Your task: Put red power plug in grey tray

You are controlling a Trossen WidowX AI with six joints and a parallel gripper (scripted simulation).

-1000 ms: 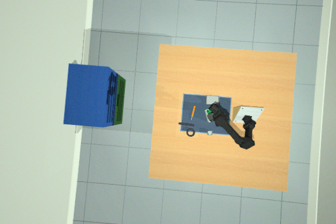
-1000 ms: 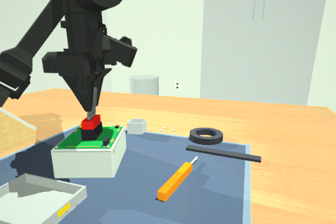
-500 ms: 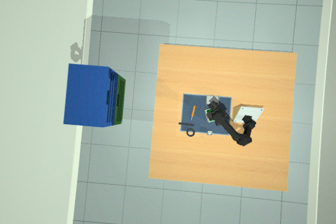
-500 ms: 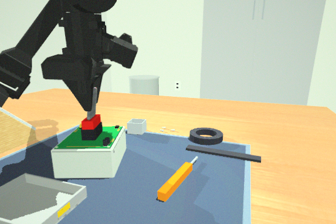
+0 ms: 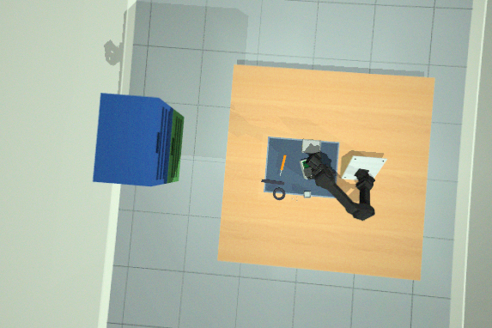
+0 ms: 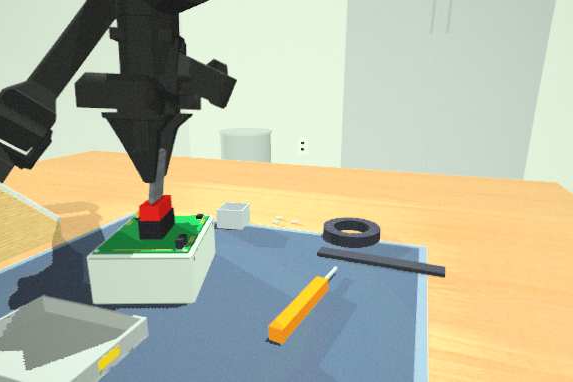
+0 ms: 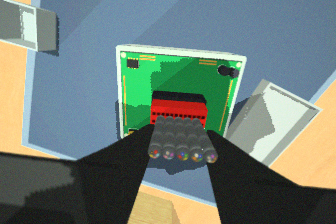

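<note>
Right now the red power plug is 30 mm below my gripper tip. The rest, counted from my gripper tip: blue mat 50 mm ahead, 110 mm below; then dark flat bar 220 mm ahead, 130 mm to the left, 110 mm below.
</note>
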